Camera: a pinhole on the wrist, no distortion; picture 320 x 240 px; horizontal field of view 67.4 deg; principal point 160.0 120.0 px. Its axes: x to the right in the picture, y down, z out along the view. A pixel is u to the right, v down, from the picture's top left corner.
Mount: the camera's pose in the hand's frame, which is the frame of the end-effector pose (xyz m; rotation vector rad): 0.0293 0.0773 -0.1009 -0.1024 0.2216 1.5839
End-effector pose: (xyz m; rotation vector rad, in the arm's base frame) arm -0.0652 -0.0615 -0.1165 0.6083 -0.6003 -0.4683
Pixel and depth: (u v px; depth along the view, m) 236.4 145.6 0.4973
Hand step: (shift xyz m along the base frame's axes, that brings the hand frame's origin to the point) -0.1460 0.1002 0.4549
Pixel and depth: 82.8 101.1 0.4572
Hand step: -0.1574 -0.1822 0.3034
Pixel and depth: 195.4 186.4 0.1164
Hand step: 0.0232 0.0781 0.0857
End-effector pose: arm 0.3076 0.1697 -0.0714 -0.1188 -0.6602 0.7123
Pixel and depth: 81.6 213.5 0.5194
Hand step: -0.3551 -0.1247 0.2890
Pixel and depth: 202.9 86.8 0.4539
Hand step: -0.2649 0.2316 0.2386
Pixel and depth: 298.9 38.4 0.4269
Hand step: -0.2721 0.4076 0.1751
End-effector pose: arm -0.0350 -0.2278 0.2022 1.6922 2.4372 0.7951
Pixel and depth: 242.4 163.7 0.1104
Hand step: 0.1108 0.0503 0.0645
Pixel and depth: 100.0 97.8 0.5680
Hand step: 0.1603 0.3055 -0.3592
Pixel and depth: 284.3 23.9 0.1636
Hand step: 0.1380 0.1570 0.0797
